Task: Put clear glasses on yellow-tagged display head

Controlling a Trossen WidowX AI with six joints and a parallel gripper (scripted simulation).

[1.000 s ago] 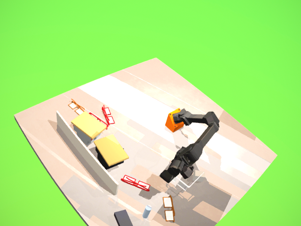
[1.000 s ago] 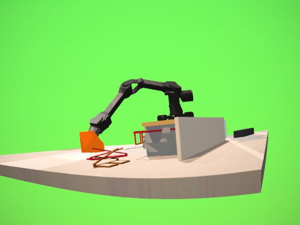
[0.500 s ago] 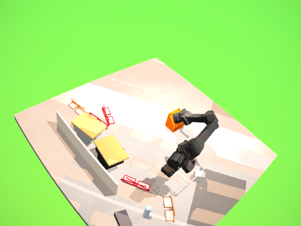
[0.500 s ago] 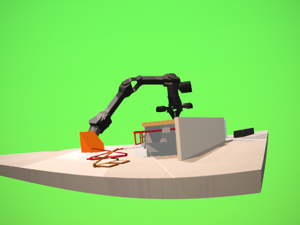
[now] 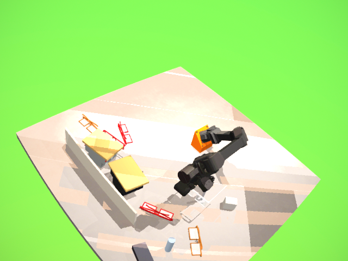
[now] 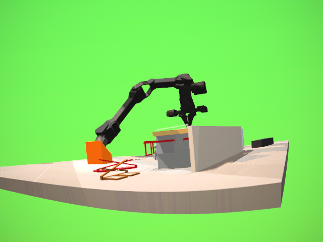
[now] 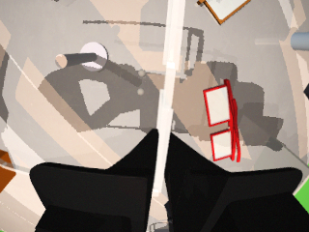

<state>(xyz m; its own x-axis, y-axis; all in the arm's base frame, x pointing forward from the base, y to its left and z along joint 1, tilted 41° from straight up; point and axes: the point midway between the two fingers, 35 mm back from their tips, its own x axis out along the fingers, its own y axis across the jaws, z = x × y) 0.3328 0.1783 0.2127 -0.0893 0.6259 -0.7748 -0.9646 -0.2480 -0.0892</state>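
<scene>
Now: gripper tip 100 mm past the peg, 20 mm to the right of it and 100 mm above it. From my gripper tip the other things lie so: black display head 160 mm ahead, 210 mm to the right, 60 mm below; then white cube 200 mm behind, 120 mm to the left, 100 mm below; then dark box 320 mm ahead, 180 mm to the left, 100 mm below.
</scene>
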